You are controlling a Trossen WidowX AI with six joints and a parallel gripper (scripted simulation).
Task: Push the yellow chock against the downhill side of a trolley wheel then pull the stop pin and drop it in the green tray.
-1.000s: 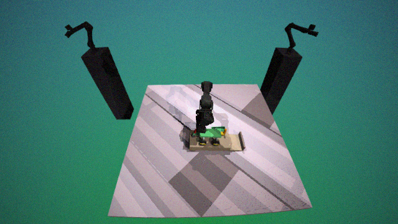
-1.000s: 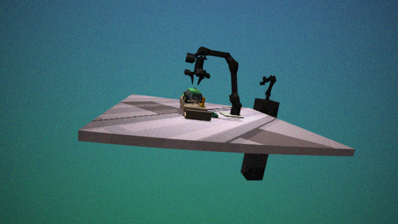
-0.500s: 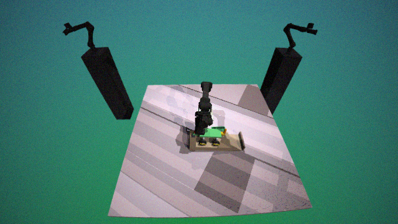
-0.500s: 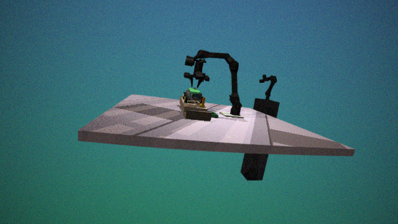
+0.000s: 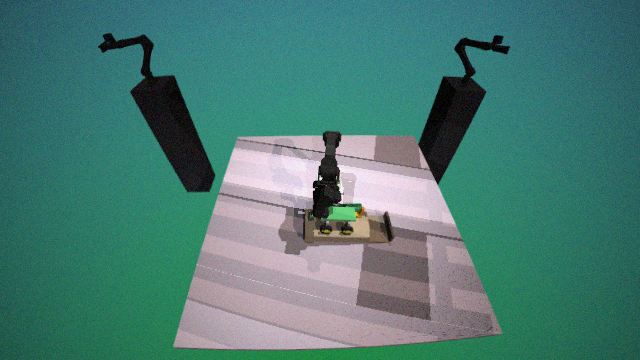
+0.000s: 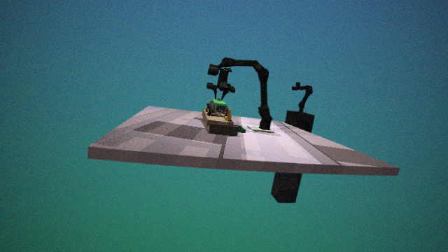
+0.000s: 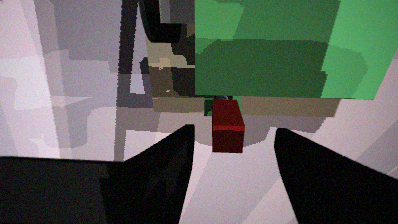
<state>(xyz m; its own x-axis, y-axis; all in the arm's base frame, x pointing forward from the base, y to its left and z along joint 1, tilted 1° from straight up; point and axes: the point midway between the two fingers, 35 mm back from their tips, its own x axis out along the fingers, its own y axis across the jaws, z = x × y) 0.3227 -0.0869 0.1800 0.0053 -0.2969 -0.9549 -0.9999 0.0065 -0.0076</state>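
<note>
Now: the red-headed stop pin 3 cm below my gripper tip and 1 cm to the right of it. Round my gripper tip: green-topped trolley: 10 cm to the left, 5 cm below, 2 cm ahead; then yellow chock: 21 cm to the left, 8 cm below, 3 cm behind; then tan ramp: 11 cm to the left, 11 cm below, 2 cm ahead.
</note>
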